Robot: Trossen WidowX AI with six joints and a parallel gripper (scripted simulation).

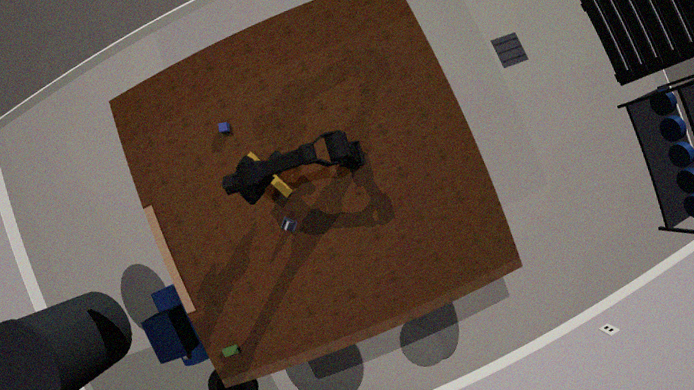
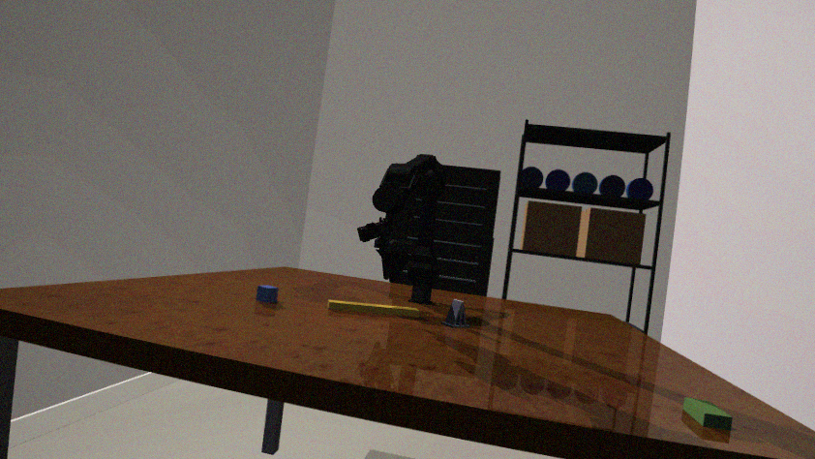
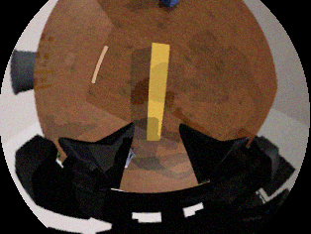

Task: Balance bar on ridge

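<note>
My gripper tip is 70 mm above the yellow bar, 20 mm to the left of it and 10 mm short of it. Also, from my gripper tip: blue cube 260 mm to the right, 100 mm ahead, 60 mm below; then green block 540 mm to the left, 440 mm ahead, 70 mm below.
</note>
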